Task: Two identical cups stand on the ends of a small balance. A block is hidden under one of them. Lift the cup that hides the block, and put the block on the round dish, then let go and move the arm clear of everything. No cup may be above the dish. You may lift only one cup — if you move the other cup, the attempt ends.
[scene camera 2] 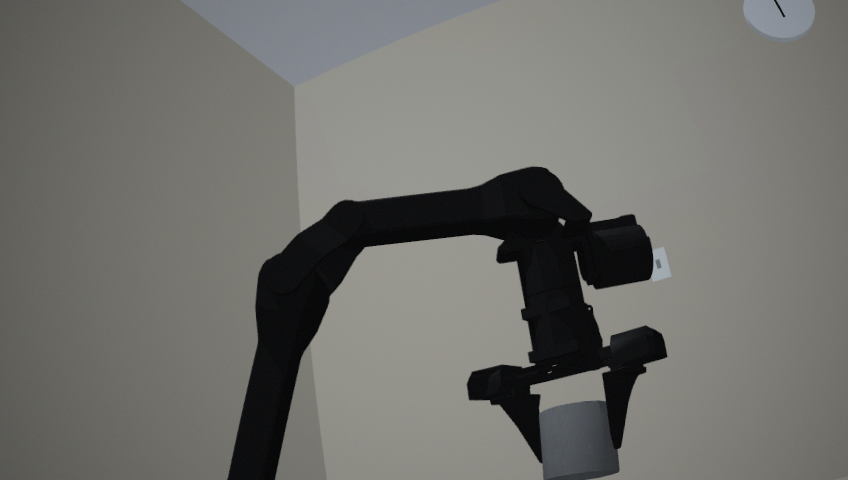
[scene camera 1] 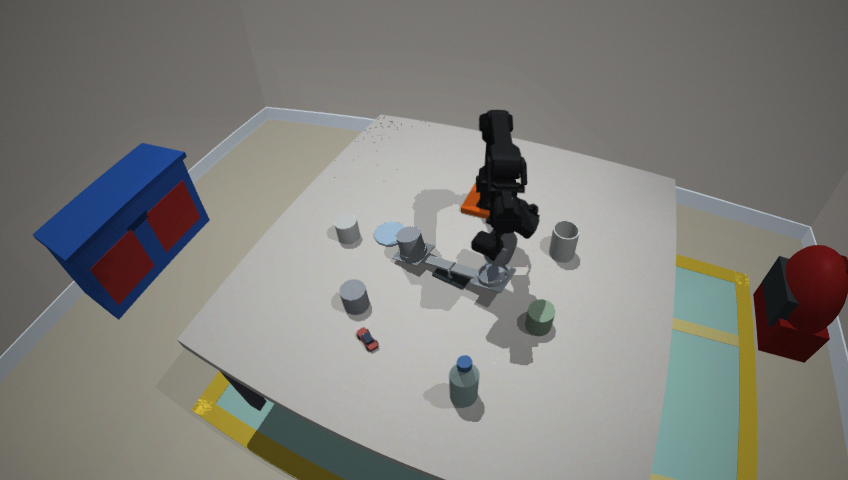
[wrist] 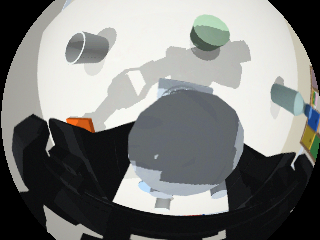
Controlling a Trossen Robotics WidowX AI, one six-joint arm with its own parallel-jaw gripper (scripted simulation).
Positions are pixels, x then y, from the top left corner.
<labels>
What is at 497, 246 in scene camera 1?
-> My gripper.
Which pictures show the bottle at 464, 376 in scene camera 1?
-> Scene camera 1 and the wrist view only.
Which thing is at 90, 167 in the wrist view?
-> My gripper.
</labels>
